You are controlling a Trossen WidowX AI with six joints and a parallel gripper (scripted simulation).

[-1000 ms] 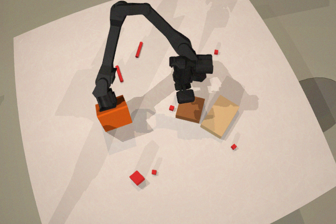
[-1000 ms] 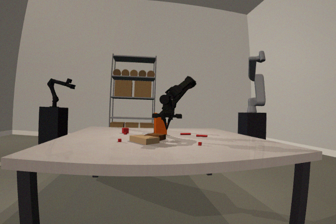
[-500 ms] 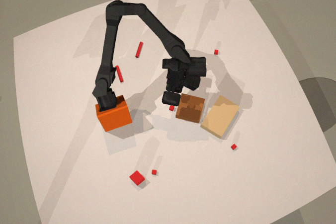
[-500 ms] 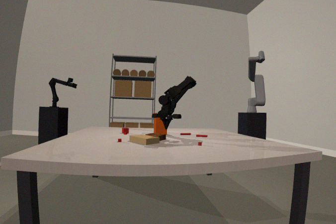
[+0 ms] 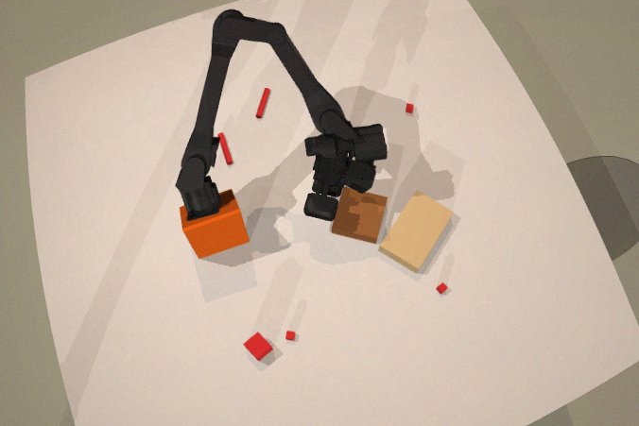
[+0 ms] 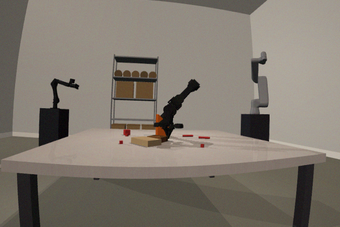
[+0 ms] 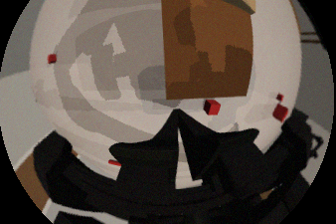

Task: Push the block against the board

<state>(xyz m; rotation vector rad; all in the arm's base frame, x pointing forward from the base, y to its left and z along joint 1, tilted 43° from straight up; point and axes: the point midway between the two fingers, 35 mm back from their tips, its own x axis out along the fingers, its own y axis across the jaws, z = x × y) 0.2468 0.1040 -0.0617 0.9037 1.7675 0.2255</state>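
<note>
The square brown block is 70 mm to the right of my gripper tip, 50 mm ahead of it and 10 mm above it. The rest, counted from my gripper tip: red square (300 mm to the right, 220 mm behind, 10 mm above); then pale tan board (160 mm ahead, 130 mm to the right, 10 mm above).
</note>
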